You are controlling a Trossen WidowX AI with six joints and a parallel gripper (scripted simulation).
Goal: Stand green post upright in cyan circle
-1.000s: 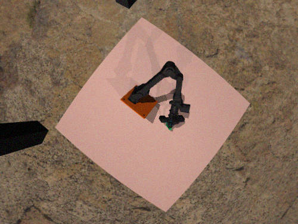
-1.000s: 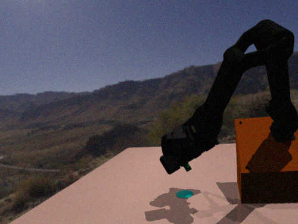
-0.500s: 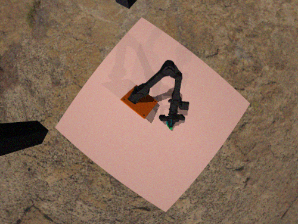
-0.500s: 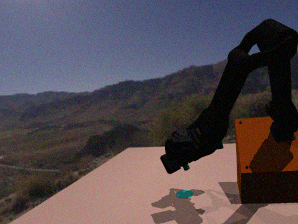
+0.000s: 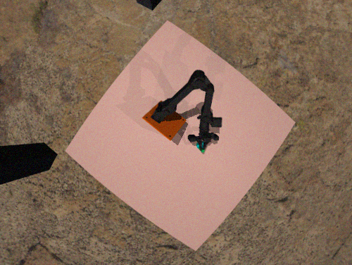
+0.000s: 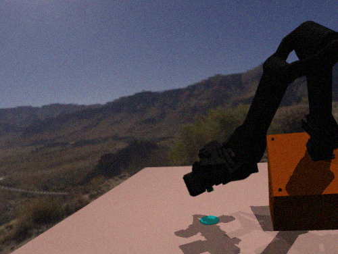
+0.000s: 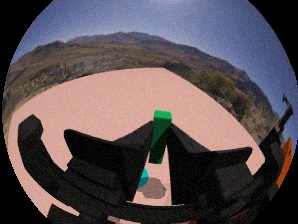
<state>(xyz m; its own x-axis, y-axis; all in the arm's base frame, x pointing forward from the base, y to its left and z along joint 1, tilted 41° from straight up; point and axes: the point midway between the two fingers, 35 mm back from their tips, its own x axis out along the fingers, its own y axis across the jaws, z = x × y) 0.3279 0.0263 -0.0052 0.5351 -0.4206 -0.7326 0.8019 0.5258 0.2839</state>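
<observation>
The cyan circle is 14 cm below my gripper tip, 2 cm to the left of it and 1 cm behind it. From my gripper tip the other things lie so: green post: 2 cm below, 1 cm behind.
</observation>
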